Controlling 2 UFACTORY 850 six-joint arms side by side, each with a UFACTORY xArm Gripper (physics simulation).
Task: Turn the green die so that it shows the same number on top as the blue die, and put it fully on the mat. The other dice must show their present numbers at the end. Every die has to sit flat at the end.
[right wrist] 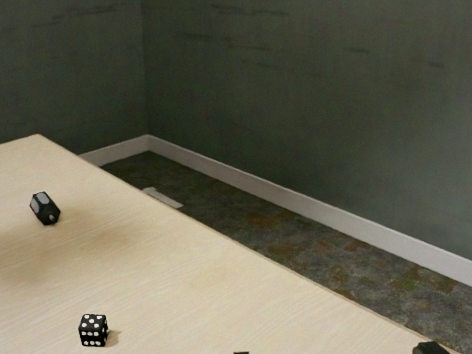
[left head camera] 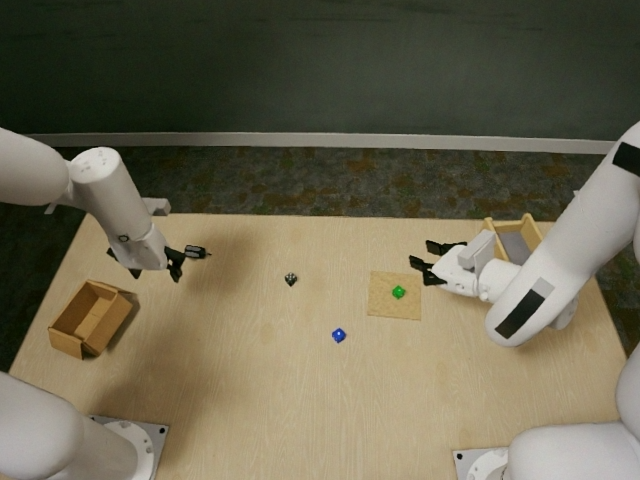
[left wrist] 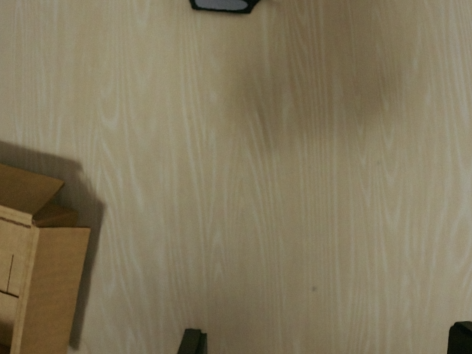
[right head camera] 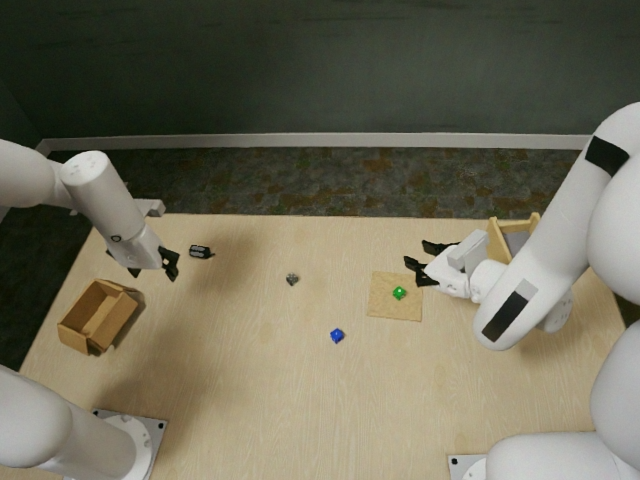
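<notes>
The green die (left head camera: 398, 291) (right head camera: 399, 292) lies within the edges of the tan mat (left head camera: 379, 305) (right head camera: 381, 306). The blue die (left head camera: 338, 335) (right head camera: 337, 335) is on the table, left of and nearer than the mat. The top pips of both are too small to read surely. The black die (left head camera: 290, 279) (right head camera: 292, 279) (right wrist: 93, 330) sits flat, five on top in the right wrist view. My right gripper (left head camera: 419, 253) (right head camera: 415, 251) (right wrist: 335, 350) is open and empty, above the table by the mat's far right corner. My left gripper (left head camera: 156, 275) (right head camera: 153, 275) (left wrist: 327, 335) is open and empty, above the left side.
An open cardboard box (left head camera: 107, 321) (right head camera: 114, 320) (left wrist: 52, 285) stands at the left. A small black and grey object (left head camera: 195, 251) (right head camera: 199, 251) (right wrist: 45, 208) lies at the far left. A yellow-edged bin (left head camera: 497, 242) (right head camera: 497, 242) stands at the far right, partly behind my right arm.
</notes>
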